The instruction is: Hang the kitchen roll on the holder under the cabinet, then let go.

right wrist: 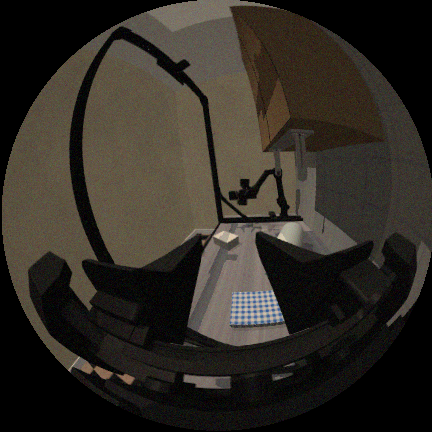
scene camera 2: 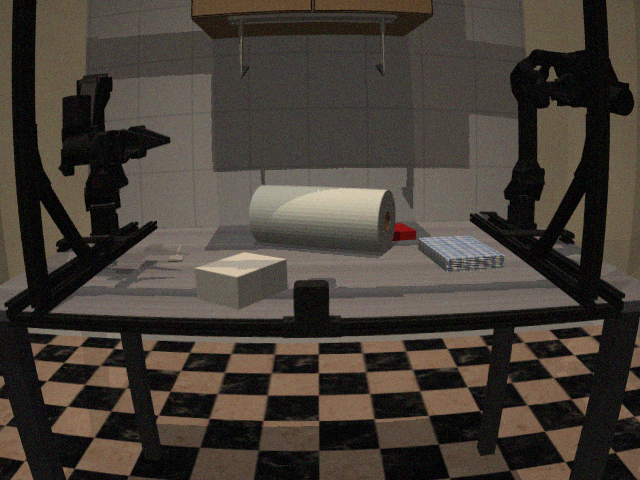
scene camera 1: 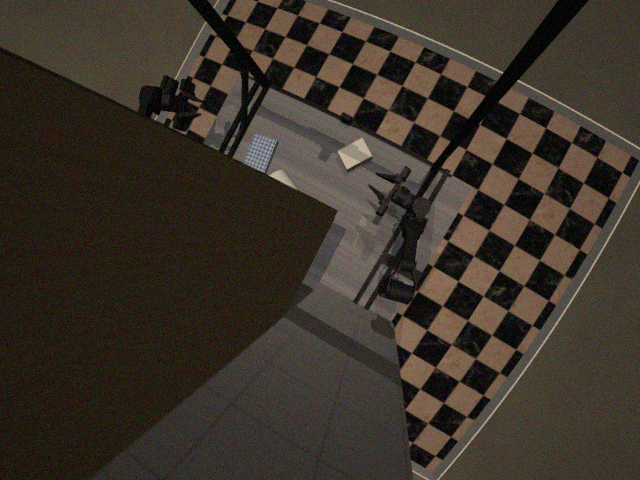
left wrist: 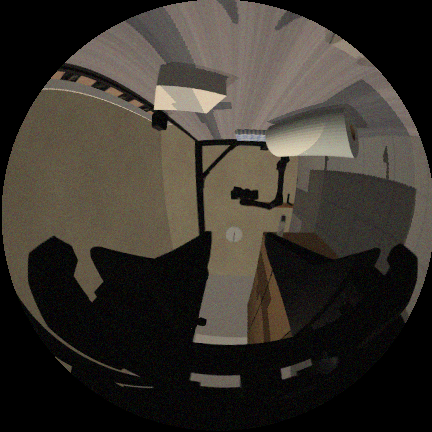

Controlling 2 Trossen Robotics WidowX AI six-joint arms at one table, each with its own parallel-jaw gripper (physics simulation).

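Pixels of known places: left gripper, between the fingertips: (right wrist: pixel 240 196) (scene camera 2: pixel 165 141) (scene camera 1: pixel 371 179) (left wrist: pixel 238 236); right gripper, between the fingertips: (right wrist: pixel 228 238) (scene camera 2: pixel 529 87) (scene camera 1: pixel 201 107) (left wrist: pixel 241 196); left arm's base, origin of its link: (right wrist: pixel 283 214) (scene camera 2: pixel 104 232); right arm's base, origin of its link: (scene camera 2: pixel 521 223).
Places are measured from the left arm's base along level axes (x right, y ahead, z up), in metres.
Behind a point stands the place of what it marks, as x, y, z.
Observation:
The white kitchen roll (scene camera 2: pixel 320 217) @(0.208, 0.525, 0.056) (left wrist: pixel 312 135) @(0.170, 0.464, 0.069) (right wrist: pixel 292 233) @(0.121, 0.526, 0.105) lies on its side on the table, below the cabinet (scene camera 2: pixel 258 7) @(0.205, 0.407, 0.491) (right wrist: pixel 330 100) @(0.107, 0.770, 0.535). In scene camera 1 the cabinet hides most of the roll (scene camera 1: pixel 281 178) @(0.225, 0.606, 0.094). The holder (scene camera 2: pixel 310 19) @(0.143, 0.516, 0.473) (right wrist: pixel 301 155) @(0.161, 0.670, 0.412) hangs under the cabinet, with two arms pointing down and no roll on it. My left gripper (scene camera 1: pixel 372 180) @(0.351, 0.248, 0.227) (scene camera 2: pixel 168 139) @(0.351, 0.248, 0.227) (left wrist: pixel 238 236) @(0.351, 0.248, 0.227) is open and empty, above the table and apart from the roll. My right gripper (scene camera 1: pixel 199 107) @(0.340, 0.921, 0.327) (right wrist: pixel 228 238) @(0.340, 0.921, 0.327) is open and empty, beyond the cloth from the roll; a post partly hides it in scene camera 2.
A white box (scene camera 1: pixel 354 153) @(0.450, 0.380, 0.031) (scene camera 2: pixel 240 281) @(0.519, 0.383, 0.022) (left wrist: pixel 187 100) @(0.448, 0.381, 0.031) stands near the front edge. A blue checked cloth (scene camera 1: pixel 261 152) @(0.299, 0.784, 0.006) (scene camera 2: pixel 460 252) @(0.335, 0.778, 0.006) (right wrist: pixel 256 307) @(0.296, 0.800, 0.006) lies to the roll's right in scene camera 2. A red block (scene camera 2: pixel 405 231) @(0.107, 0.723, 0.001) lies beside the roll's end. Black frame posts (scene camera 2: pixel 24 155) @(0.557, 0.062, 0.231) (scene camera 2: pixel 597 155) @(0.619, 0.900, 0.216) stand at both sides.

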